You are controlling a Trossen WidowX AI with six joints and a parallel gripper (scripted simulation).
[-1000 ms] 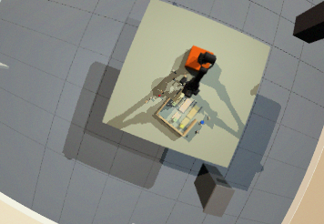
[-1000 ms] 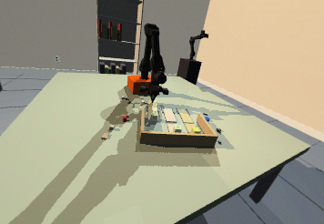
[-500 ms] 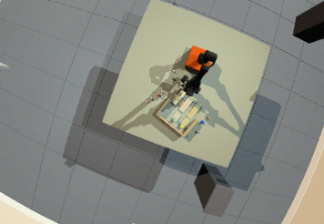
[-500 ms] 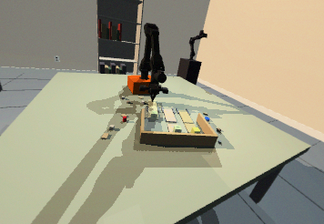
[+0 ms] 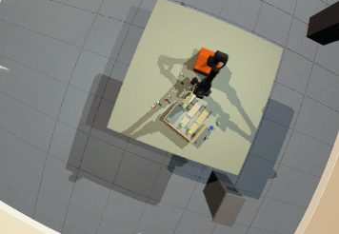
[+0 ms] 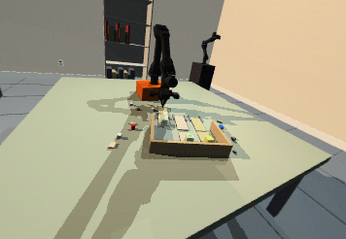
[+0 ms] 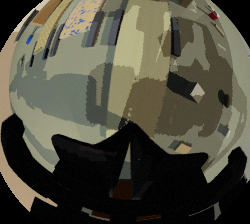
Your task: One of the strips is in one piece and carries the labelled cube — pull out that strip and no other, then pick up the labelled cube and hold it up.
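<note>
Right now my gripper tip is 9 cm short of the tan strip and 4 cm to the left of it.
</note>
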